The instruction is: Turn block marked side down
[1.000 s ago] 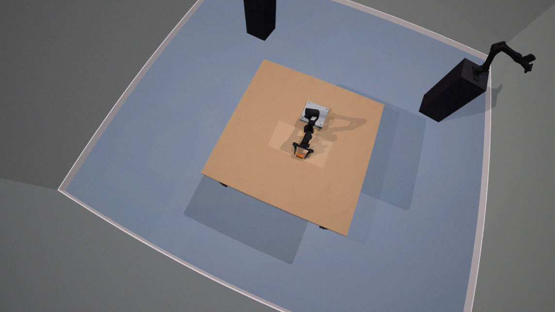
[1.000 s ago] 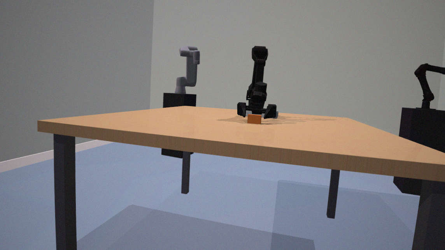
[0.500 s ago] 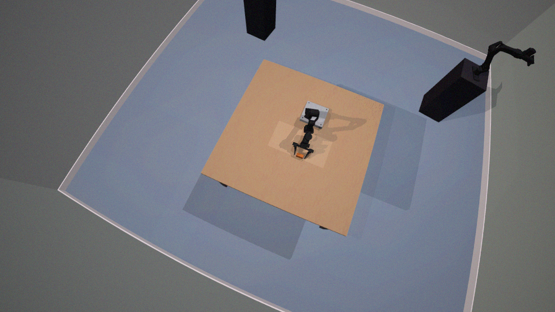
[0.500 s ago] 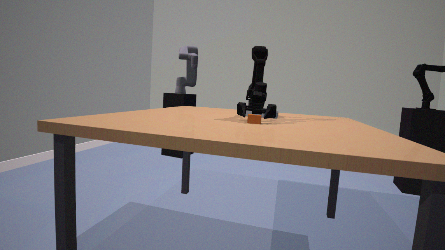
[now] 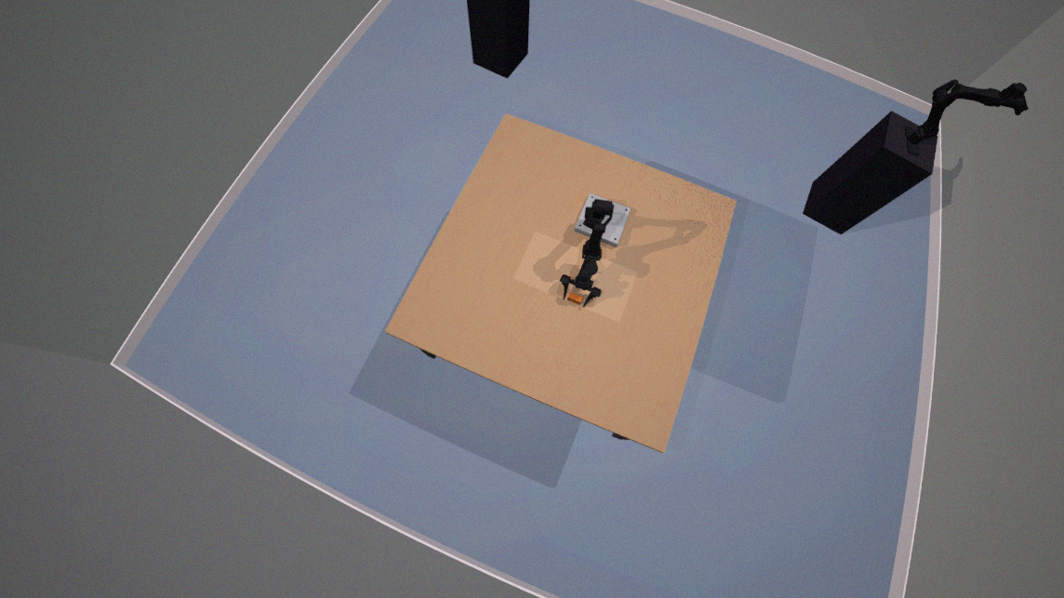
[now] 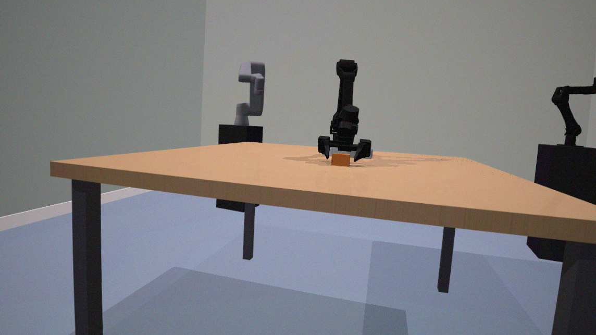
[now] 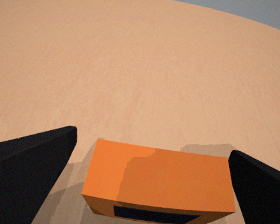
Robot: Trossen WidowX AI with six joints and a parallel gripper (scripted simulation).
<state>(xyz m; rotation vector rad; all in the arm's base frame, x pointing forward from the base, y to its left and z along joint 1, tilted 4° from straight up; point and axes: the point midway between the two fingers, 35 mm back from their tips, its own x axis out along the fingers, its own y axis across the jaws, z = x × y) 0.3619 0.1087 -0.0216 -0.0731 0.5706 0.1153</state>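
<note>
The block is 30 mm behind my gripper tip and 10 mm to the right of it.
</note>
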